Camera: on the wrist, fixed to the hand. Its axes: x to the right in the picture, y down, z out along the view.
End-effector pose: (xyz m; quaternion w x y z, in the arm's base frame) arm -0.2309 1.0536 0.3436 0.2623 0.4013 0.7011 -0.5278
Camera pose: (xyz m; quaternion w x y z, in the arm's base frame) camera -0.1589 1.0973 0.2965 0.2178 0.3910 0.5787 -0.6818
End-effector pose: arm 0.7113 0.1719 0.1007 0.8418 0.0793 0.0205 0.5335
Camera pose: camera 0.6311 0.2231 0.0846 0.8229 0.2716 0.0646 0.4949
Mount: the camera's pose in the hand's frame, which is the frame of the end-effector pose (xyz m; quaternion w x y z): 0.0109 0.0907 -0.0312 0.9796 0.1877 -0.0681 -0.0220
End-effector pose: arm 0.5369 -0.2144 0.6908 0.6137 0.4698 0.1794 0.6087
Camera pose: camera 0.4618 -0.2098 0.7513 0.5386 0.6129 0.2585 0.5171
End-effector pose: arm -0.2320 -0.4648 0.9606 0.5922 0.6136 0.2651 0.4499
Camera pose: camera -0.2729 -0.4545 1.0474 0.4929 0.7371 0.3173 0.3362
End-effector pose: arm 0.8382 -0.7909 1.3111 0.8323 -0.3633 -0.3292 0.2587
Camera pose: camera 0.8509 -0.7425 1.2285 0.8668 -0.1748 -0.3386 0.3216
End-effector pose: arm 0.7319 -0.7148 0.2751 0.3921 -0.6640 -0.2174 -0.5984
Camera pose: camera 0.7832 -0.7954 0.2613 0.4808 -0.6128 -0.3666 -0.5088
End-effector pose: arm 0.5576 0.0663 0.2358 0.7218 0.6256 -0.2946 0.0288
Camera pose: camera 0.5415 0.1110 0.3198 0.5702 0.7568 -0.3186 0.0250
